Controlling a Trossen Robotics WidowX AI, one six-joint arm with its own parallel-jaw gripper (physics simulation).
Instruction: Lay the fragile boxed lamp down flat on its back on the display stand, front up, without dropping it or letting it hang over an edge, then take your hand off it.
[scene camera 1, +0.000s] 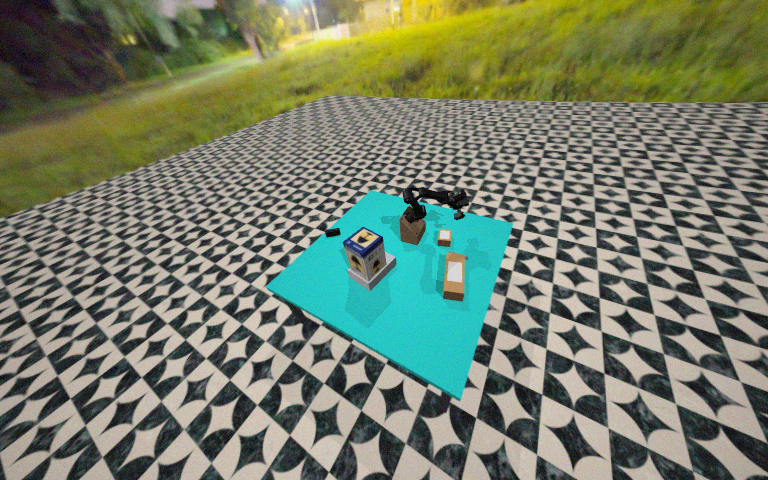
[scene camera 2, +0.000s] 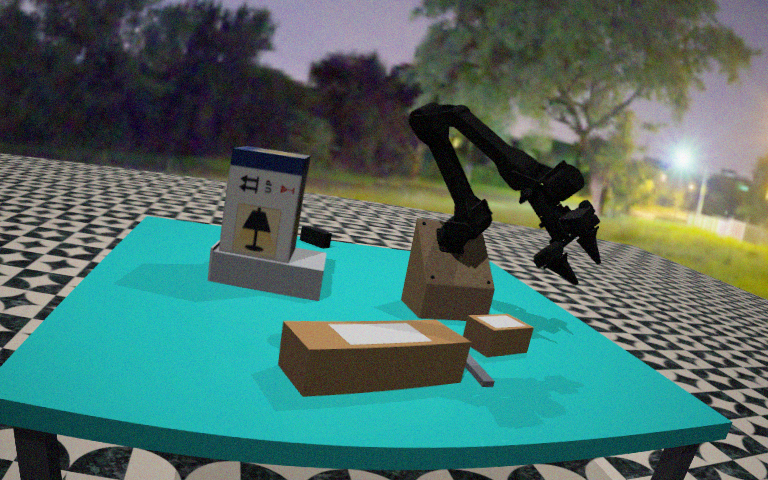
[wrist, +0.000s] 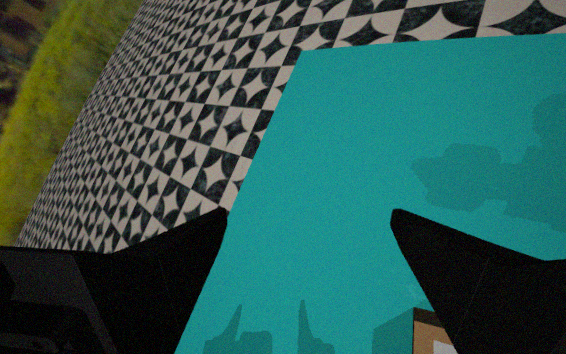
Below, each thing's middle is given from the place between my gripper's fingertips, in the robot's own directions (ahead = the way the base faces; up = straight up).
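Labels:
There is a grey display stand (scene camera 2: 302, 277), and my hand is 16 cm above it, 44 cm to the left of it and 58 cm short of it. The boxed lamp (scene camera 2: 265, 189) is 1 cm below my hand, 45 cm to the right of it and 61 cm ahead of it.

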